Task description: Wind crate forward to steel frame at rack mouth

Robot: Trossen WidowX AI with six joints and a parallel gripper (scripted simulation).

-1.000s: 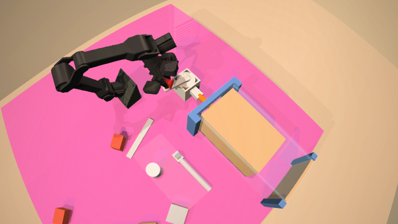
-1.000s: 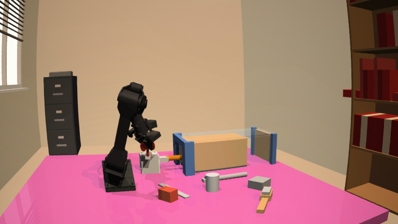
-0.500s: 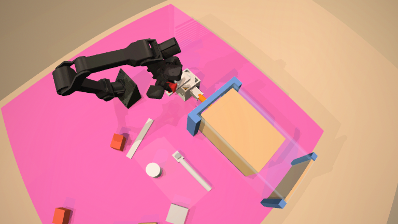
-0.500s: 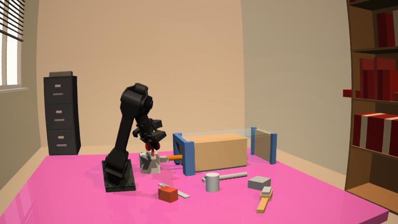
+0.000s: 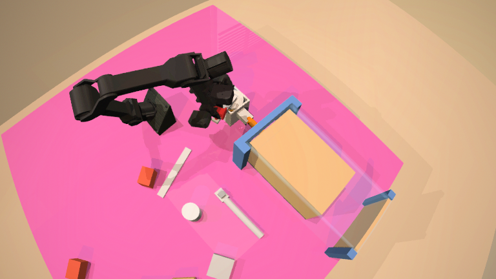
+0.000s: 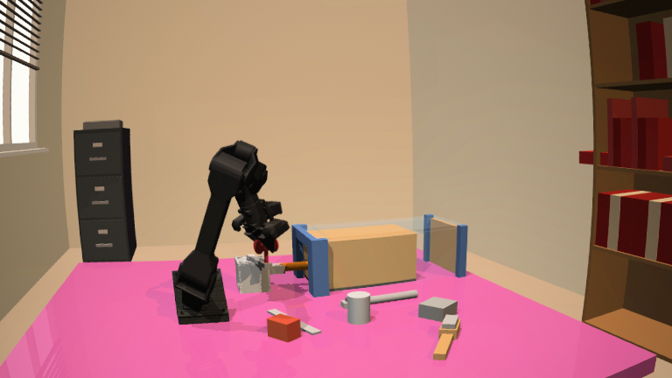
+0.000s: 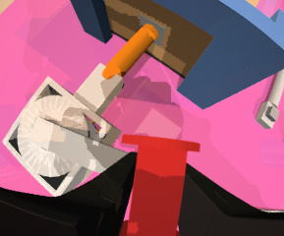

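Right now my gripper tip is 30 mm past the winch handle, 30 mm to the right of it and 30 mm above it. From my gripper tip the other things lie so: blue steel frame 110 mm ahead, 90 mm to the left, 20 mm below; winch 60 mm behind, 80 mm to the left, 100 mm below; red knob 10 mm behind, 10 mm to the right.
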